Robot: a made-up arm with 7 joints. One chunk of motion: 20 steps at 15 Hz.
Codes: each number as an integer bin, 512 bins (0 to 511) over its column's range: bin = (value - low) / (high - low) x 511, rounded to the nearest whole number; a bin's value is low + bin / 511 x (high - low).
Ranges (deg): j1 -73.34..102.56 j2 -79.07..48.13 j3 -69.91..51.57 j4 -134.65..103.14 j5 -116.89..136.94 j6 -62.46..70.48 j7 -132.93..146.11
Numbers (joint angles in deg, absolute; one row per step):
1: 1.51 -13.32 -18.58 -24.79 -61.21 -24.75 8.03
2: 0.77 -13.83 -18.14 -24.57 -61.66 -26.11 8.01
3: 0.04 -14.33 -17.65 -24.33 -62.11 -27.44 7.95
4: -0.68 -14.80 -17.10 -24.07 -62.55 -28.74 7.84
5: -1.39 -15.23 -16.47 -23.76 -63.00 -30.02 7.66
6: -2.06 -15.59 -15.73 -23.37 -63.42 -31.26 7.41
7: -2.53 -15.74 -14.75 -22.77 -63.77 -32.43 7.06
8: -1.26 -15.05 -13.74 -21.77 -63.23 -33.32 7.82
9: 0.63 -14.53 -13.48 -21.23 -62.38 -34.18 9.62
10: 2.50 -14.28 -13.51 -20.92 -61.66 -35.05 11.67
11: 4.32 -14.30 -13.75 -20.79 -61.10 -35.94 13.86
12: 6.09 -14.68 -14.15 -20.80 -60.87 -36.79 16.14
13: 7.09 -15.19 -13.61 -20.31 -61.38 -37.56 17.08
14: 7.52 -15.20 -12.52 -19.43 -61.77 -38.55 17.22
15: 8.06 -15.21 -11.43 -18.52 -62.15 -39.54 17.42
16: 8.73 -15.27 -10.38 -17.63 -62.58 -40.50 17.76
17: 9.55 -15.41 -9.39 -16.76 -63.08 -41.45 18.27
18: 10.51 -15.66 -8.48 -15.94 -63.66 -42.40 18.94
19: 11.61 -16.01 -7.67 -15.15 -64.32 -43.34 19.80
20: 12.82 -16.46 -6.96 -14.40 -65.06 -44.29 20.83
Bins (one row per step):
1: 217 264 216 236 112 145 258
2: 215 262 218 237 111 140 258
3: 213 260 220 237 110 135 258
4: 211 258 222 238 109 130 258
5: 209 256 225 238 108 125 257
6: 207 255 228 239 108 120 257
7: 206 254 232 240 107 115 256
8: 209 257 236 243 108 112 258
9: 215 259 237 244 110 109 261
10: 220 260 237 244 111 105 265
11: 226 260 236 245 112 102 269
12: 231 259 235 245 113 99 273
13: 234 257 237 246 112 96 275
14: 235 257 241 248 111 92 275
15: 236 257 246 250 110 88 275
16: 238 256 250 251 109 84 276
17: 241 256 255 253 108 81 277
18: 244 255 258 255 107 77 278
19: 247 253 262 257 106 73 280
20: 250 252 265 258 104 70 282

